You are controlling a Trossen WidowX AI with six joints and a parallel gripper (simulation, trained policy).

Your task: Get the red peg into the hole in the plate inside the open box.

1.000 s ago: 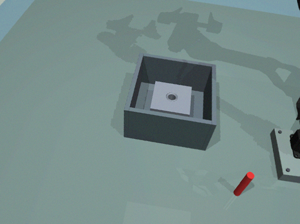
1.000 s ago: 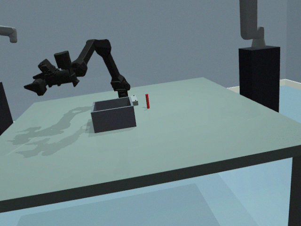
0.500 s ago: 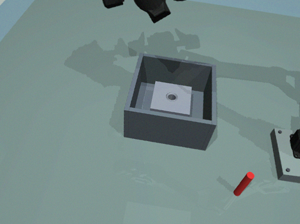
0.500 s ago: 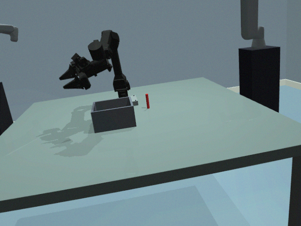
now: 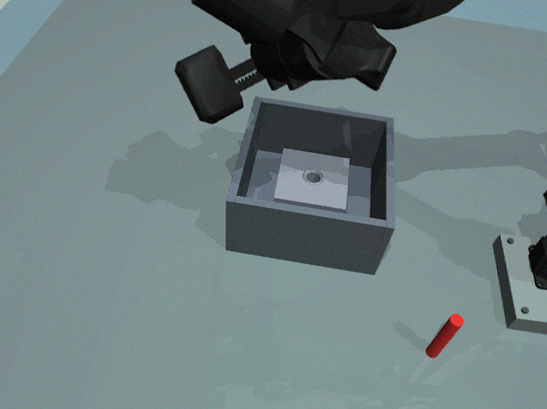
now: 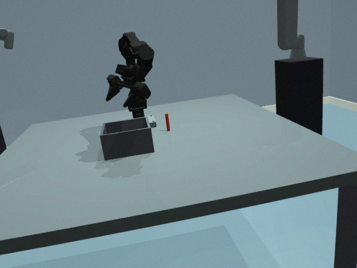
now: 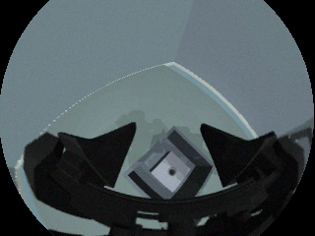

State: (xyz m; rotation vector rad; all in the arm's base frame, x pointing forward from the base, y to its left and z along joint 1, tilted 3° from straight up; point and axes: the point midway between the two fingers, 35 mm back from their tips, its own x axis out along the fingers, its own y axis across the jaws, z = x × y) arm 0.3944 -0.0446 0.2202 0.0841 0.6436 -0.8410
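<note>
My gripper tip is 27 cm past the red peg, 20 cm to the right of it and 17 cm above it. Round my gripper tip: dark grey box 10 cm behind, 2 cm to the left, 18 cm below.
</note>
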